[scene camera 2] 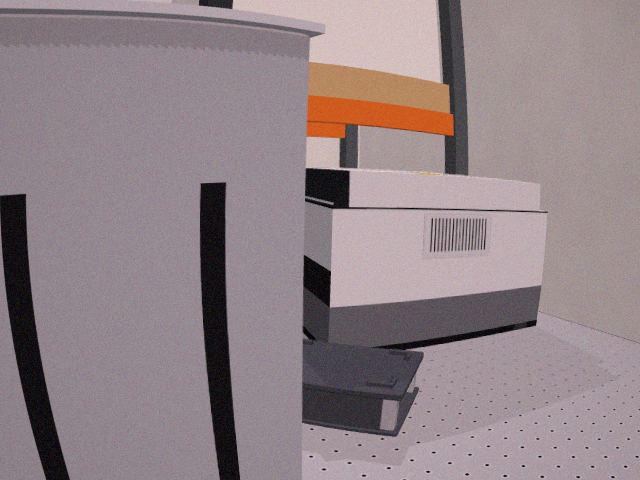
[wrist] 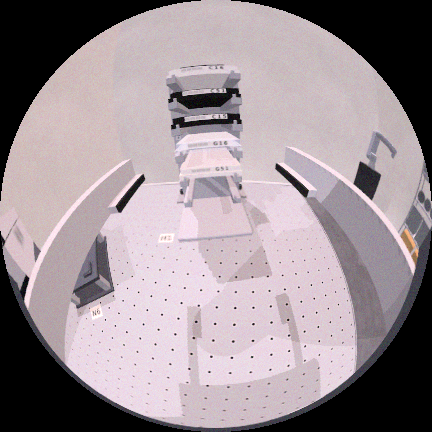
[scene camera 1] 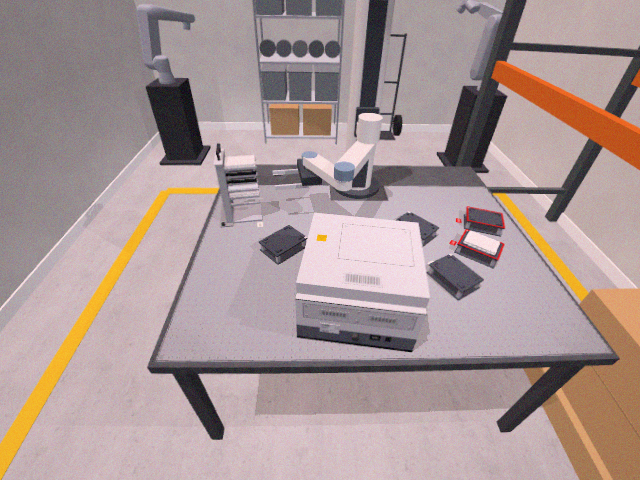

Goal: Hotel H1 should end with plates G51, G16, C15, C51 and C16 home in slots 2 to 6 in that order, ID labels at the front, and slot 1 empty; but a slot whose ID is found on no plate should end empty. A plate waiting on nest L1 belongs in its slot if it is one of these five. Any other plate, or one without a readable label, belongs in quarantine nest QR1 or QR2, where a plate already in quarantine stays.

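Frame: origin at the arm's base, x back, y left, z down, level; metres.
Seen in the pictures: gripper, fingertip midpoint: (wrist: 208, 157) (scene camera 1: 273, 180); arm's base, origin of the base link: (scene camera 1: 356, 186).
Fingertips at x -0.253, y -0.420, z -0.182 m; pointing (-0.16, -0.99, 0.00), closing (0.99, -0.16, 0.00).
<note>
Offsets run from my fingertips to a thing's top centre. "spot": to the spot under its first point.
Hotel H1 (scene camera 1: 223, 198) stands at the table's back left. In the wrist view its plates, top to bottom, read C16 {dx -0.022, dy -0.136, dz -0.108 m} (wrist: 205, 70), C51 {dx -0.022, dy -0.136, dz -0.073 m} (wrist: 205, 92), C15 {dx -0.022, dy -0.136, dz -0.037 m} (wrist: 205, 118), G16 {dx -0.022, dy -0.136, dz -0.002 m} (wrist: 202, 144) and G51 {dx -0.021, dy -0.136, dz +0.034 m} (wrist: 204, 170), labels facing the camera. Rails below G51 carry no plate. My gripper (scene camera 1: 275, 179) (wrist: 208, 157) is partly open and empty, in front of the hotel and apart from it. A white plate {dx -0.301, dy +0.878, dz +0.105 m} (scene camera 1: 481, 241) lies on the front red-edged nest at the right; the back red-edged nest {dx -0.113, dy +0.976, dz +0.113 m} (scene camera 1: 484, 217) shows a bare dark top. Which is QR1 or QR2 cannot be read.
A large white instrument {dx -0.546, dy +0.333, dz -0.073 m} (scene camera 1: 361, 258) (scene camera 2: 434, 258) stands mid-table. Dark nests stand left of it {dx -0.273, dy +0.054, dz +0.113 m} (scene camera 1: 283, 242) (scene camera 2: 361, 366), behind its right side {spot: dx -0.436, dy +0.533, dz -0.072 m} (scene camera 1: 418, 227) and at its right (scene camera 1: 454, 275); no plate shows on them. A grey panel {spot: dx -0.042, dy -0.229, dz -0.060 m} (scene camera 2: 129, 232) fills the left of scene camera 2.
</note>
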